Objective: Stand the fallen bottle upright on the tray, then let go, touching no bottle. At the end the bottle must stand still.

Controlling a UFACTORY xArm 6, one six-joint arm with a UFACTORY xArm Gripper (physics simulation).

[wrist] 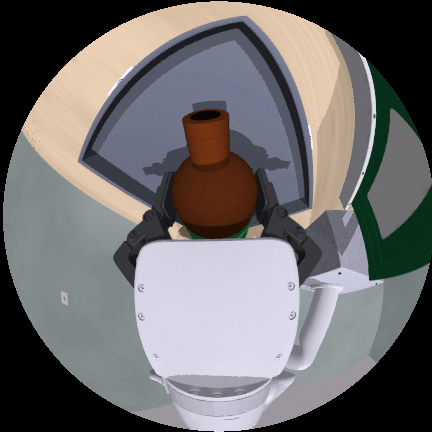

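Seen in the pictures: gripper, fingertip midpoint: (214, 178); arm's base at its link origin: (327, 286).
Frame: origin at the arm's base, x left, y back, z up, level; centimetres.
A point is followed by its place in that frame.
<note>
An orange-brown bottle (214, 187) {x 19.0, y -43.7, z -12.3 cm} with a round shoulder, short neck and green label shows at the middle of the wrist view. Its dark mouth points to the top of the view, and its lower part is hidden behind the white gripper body. How far it leans cannot be told for sure. My gripper (214, 178) {x 20.3, y -40.9, z -16.0 cm} is shut on the bottle, with one black finger against each side of the round body. The blue-grey tray (150, 95) {x 21.1, y -50.5, z -18.2 cm} lies behind and beneath the neck in this view, and the bottle's lower part overlaps its near rim.
The wooden table (75, 105) surrounds the tray. On the right are a green board (407, 240) with a grey patch and a grey block-shaped robot part (327, 245) {x 4.4, y -18.6, z -11.4 cm} with a white tube (320, 325) {x 4.6, y -7.1, z 11.3 cm}. A greenish wall (60, 240) shows at the lower left.
</note>
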